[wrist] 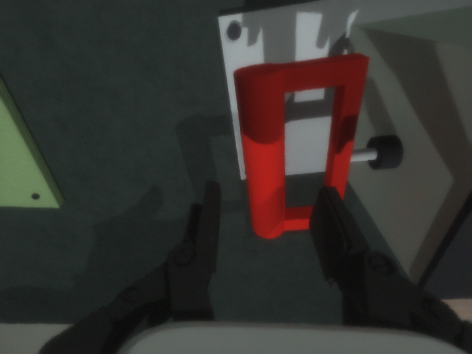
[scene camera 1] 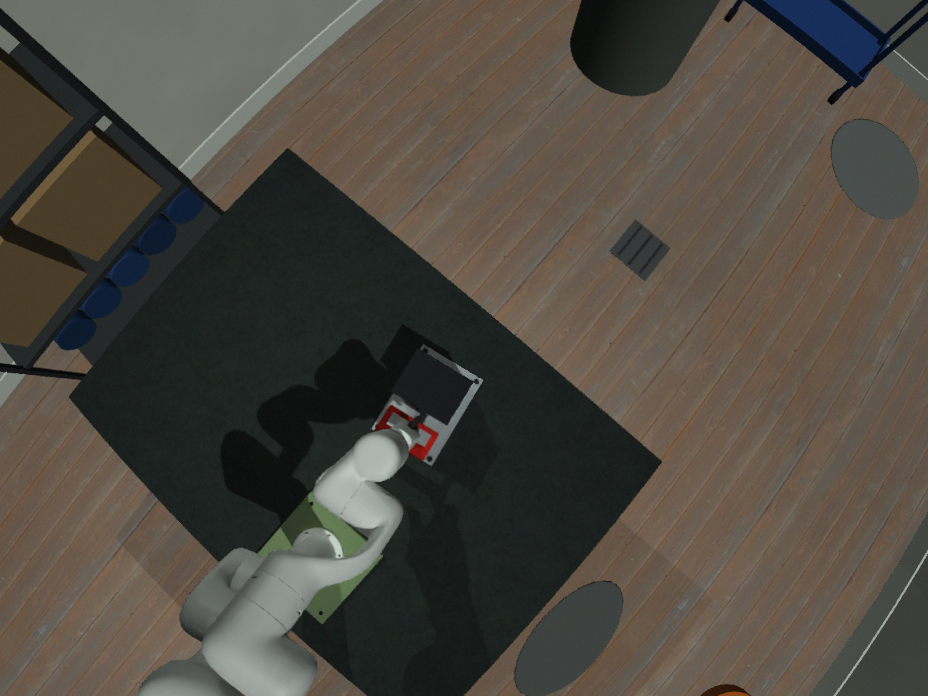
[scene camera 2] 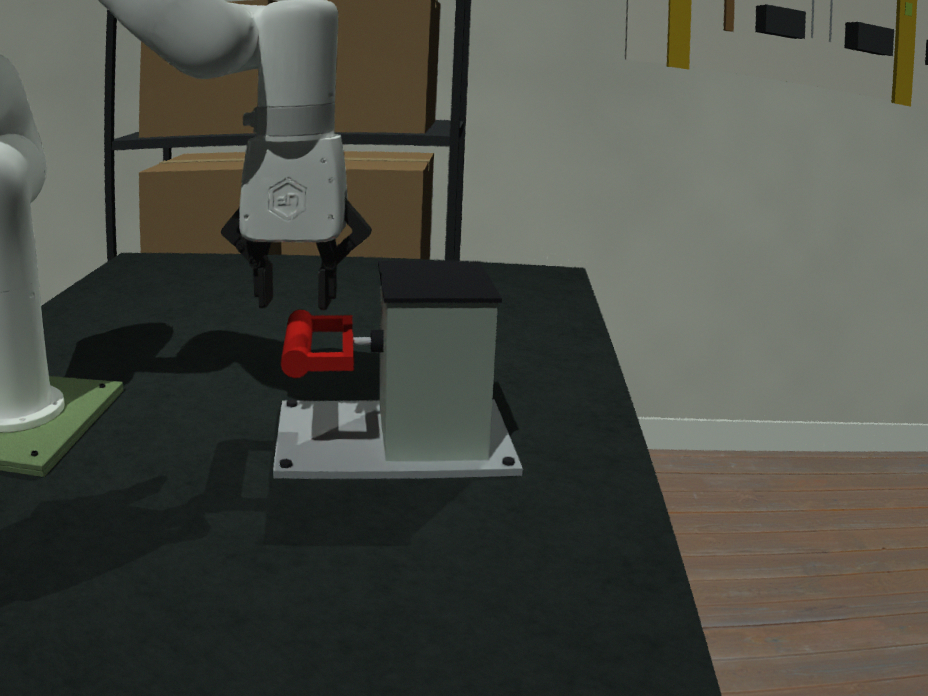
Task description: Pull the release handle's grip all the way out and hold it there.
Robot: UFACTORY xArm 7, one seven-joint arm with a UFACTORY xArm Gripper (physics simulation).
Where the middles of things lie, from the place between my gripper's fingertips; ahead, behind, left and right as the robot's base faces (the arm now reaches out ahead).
The base plate (scene camera 2: 316, 439) is 140 mm below my hand and 100 mm ahead of it.
